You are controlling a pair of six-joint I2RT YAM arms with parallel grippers.
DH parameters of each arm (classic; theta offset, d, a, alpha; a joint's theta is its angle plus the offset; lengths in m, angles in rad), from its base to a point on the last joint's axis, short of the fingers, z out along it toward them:
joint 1: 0 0.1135 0.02 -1.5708
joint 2: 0 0 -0.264 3.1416
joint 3: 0.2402 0 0.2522 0
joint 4: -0.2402 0 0.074 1.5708
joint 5: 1.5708 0 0 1.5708
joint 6: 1.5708 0.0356 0 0
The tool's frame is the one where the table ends.
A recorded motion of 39 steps. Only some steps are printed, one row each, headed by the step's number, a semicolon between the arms.
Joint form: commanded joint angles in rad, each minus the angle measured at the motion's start. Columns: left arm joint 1, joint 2, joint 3, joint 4, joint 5, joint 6; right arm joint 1, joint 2, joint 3, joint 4, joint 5, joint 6.
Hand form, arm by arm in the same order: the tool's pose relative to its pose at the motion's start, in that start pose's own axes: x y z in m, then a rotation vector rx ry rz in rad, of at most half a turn. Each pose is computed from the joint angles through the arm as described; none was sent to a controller.
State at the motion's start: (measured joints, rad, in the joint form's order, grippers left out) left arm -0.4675 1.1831 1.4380 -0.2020 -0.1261 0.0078; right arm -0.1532 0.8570 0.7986 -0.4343 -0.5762 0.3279
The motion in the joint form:
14: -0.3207 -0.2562 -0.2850 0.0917 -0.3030 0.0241; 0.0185 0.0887 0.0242 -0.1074 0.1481 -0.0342
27: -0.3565 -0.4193 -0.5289 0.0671 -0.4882 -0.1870; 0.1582 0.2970 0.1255 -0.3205 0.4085 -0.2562
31: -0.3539 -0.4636 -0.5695 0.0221 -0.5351 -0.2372; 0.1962 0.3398 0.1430 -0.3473 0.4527 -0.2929
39: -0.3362 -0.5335 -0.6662 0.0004 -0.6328 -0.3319; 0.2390 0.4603 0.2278 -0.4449 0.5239 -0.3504
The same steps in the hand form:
14: 0.0294 -0.0427 -0.0715 0.0157 -0.0527 -0.0188; 0.0056 -0.0141 0.0160 0.1735 0.1077 0.0398
27: 0.0865 -0.0318 -0.0979 -0.1352 0.0317 -0.1820; 0.0170 -0.0158 0.0550 0.3753 0.4325 -0.1708
31: 0.0980 -0.0260 -0.1059 -0.1886 0.0574 -0.2083; 0.0206 -0.0135 0.0645 0.3942 0.4964 -0.2262
39: 0.1229 -0.0158 -0.1157 -0.3110 0.0686 -0.2690; 0.0191 -0.0122 0.0840 0.4424 0.6423 -0.2952

